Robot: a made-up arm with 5 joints.
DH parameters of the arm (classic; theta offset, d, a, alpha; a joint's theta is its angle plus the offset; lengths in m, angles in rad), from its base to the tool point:
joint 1: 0 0.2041 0 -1.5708
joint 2: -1.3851 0 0.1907 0
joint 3: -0.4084 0 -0.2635 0
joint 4: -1.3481 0 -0.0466 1.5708
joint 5: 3.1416 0.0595 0 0
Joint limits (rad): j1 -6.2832..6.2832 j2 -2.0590..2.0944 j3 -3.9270..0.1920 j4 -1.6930..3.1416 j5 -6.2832..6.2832
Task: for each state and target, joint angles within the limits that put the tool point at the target. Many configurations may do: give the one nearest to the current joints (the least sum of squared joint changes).
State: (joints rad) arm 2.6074 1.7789 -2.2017 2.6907 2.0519
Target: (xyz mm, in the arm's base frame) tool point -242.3 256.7 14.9
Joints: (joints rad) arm 2.3273 1.5514 -2.4100 2.6311 2.0519
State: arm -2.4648 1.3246 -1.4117 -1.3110 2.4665
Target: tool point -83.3 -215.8 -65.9
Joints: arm -1.9392 1.4800 -1.1298 -1.3817 2.4665
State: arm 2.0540 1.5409 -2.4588 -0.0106 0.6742
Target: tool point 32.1 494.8 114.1
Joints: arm 1.5060 1.3422 -2.2091 -0.3595 0.6742
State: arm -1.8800 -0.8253 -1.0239 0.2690 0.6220
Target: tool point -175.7 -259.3 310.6
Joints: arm -2.1663 -0.2645 -0.8094 0.3306 0.6220
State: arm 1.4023 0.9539 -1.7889 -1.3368 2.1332
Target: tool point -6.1 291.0 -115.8
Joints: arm 1.5918 1.7216 -1.6344 -1.0484 2.1332
